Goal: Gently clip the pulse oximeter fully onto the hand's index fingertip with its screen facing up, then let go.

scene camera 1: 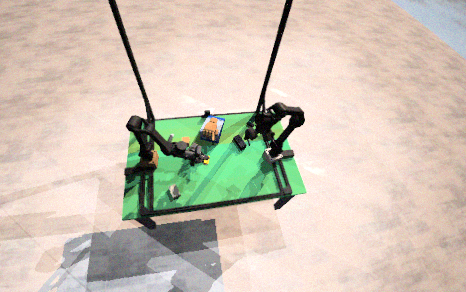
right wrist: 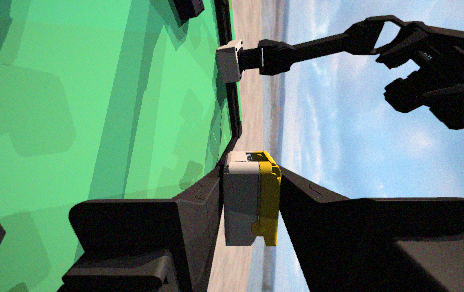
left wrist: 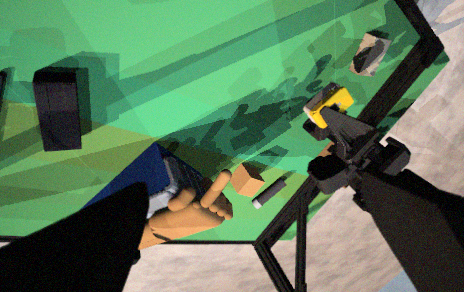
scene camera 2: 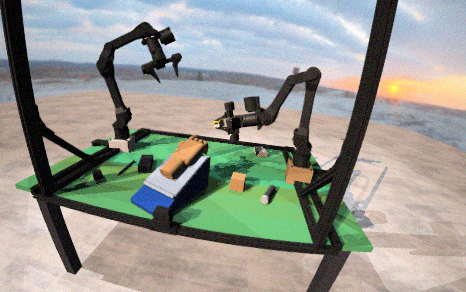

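Seen in the pictures: left gripper, fingertip midpoint: (scene camera 1: pixel 248 137) (right wrist: pixel 395 76) (left wrist: pixel 255 187) (scene camera 2: pixel 169 80); right gripper, fingertip midpoint: (scene camera 1: pixel 208 159) (right wrist: pixel 247 169) (left wrist: pixel 315 104) (scene camera 2: pixel 215 124); left arm's base, origin of the base link: (scene camera 1: pixel 273 153) (right wrist: pixel 240 60) (scene camera 2: pixel 122 137); right arm's base, origin of the base link: (scene camera 1: pixel 148 156) (scene camera 2: pixel 300 164).
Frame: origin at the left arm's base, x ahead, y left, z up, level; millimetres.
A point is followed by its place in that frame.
Observation:
The yellow and grey pulse oximeter (scene camera 1: pixel 206 161) {x 498, y -33, z 132 mm} (scene camera 2: pixel 218 123) {x 489, y -77, z 124 mm} (left wrist: pixel 334 103) {x 487, y -40, z 131 mm} (right wrist: pixel 252 200) {x 503, y -63, z 121 mm} is held above the table between the fingertips of my right gripper, which is shut on it. In the right wrist view its grey half faces the table side and its yellow half the sky side; I cannot make out the screen. The tan hand (scene camera 1: pixel 212 126) {x 363, y -305, z 89 mm} (scene camera 2: pixel 184 159) {x 369, y -365, z 69 mm} (left wrist: pixel 185 223) {x 365, y -298, z 92 mm} rests on a sloped blue and white support (scene camera 2: pixel 150 198) {x 273, y -454, z -29 mm} (left wrist: pixel 127 175) {x 295, y -308, z -37 mm}. Its index finger (left wrist: pixel 218 186) sticks out, apart from the oximeter. My left gripper (scene camera 2: pixel 168 78) {x 249, y -17, z 300 mm} is open and empty, high above the table.
A black box (scene camera 1: pixel 240 143) {x 189, y -171, z -25 mm} (scene camera 2: pixel 145 163) {x 191, y -226, z -25 mm} (left wrist: pixel 60 112) {x 184, y -182, z -24 mm} stands beside the support. An orange cube (scene camera 2: pixel 238 182) {x 561, y -349, z -21 mm} (left wrist: pixel 245 180) {x 543, y -307, z -15 mm} and a dark cylinder (scene camera 2: pixel 268 194) {x 662, y -405, z -34 mm} (left wrist: pixel 271 193) {x 668, y -375, z -36 mm} lie on its other side. A pale block (scene camera 1: pixel 174 191) {x 736, y 23, z -29 mm} (scene camera 2: pixel 260 152) {x 725, y -24, z -31 mm} (left wrist: pixel 370 54) {x 717, y 20, z -29 mm} lies farther off. Black frame rails edge the table.

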